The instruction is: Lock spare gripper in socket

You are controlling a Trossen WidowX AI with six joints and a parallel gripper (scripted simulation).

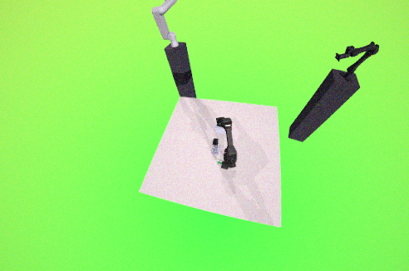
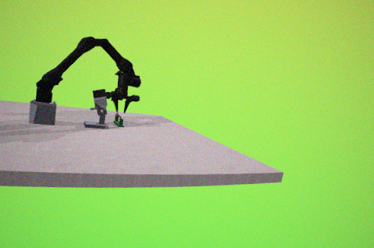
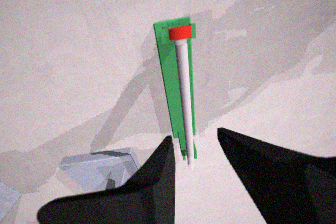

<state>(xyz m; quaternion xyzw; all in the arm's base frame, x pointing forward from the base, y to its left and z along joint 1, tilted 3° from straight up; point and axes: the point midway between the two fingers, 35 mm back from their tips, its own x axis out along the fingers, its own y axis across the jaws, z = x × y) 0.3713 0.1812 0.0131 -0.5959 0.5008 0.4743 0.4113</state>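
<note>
The green rest lies 1 cm to the left of my gripper tip and 4 cm below it. Also, from my gripper tip: spare gripper: 11 cm behind, 13 cm to the right, 6 cm above; grey mount: 11 cm behind, 13 cm to the right, 1 cm below.
</note>
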